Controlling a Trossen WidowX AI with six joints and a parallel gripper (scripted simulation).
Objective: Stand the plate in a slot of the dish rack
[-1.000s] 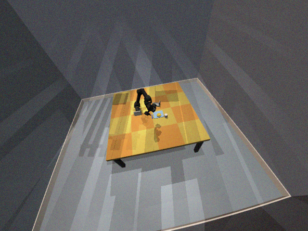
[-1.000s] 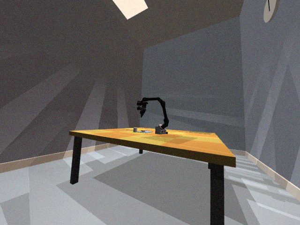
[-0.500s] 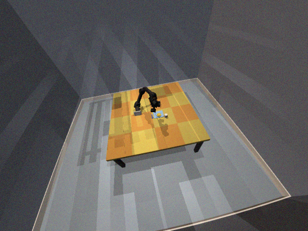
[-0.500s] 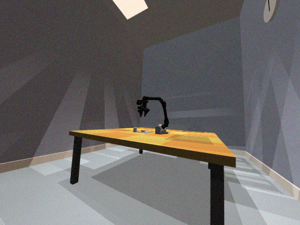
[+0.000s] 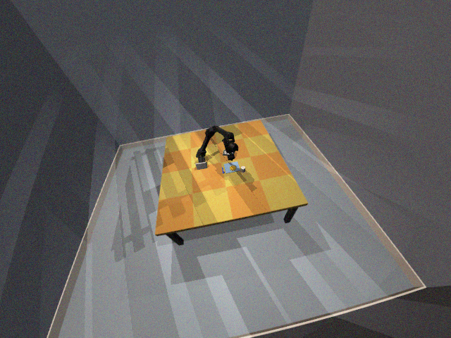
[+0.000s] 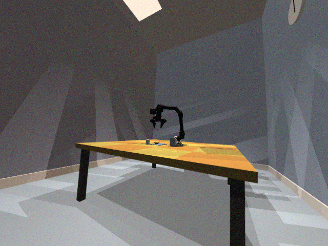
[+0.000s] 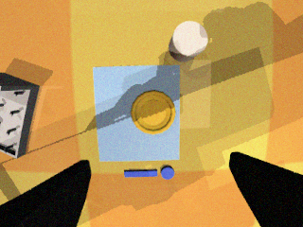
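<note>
The yellow plate is 10 mm ahead of my gripper tip and 160 mm below it. From my gripper tip the other things lie so: blue spoon 100 mm behind, 170 mm below; light blue mat 20 mm to the left, 170 mm below; white cup 100 mm ahead, 40 mm to the right, 150 mm below.
</note>
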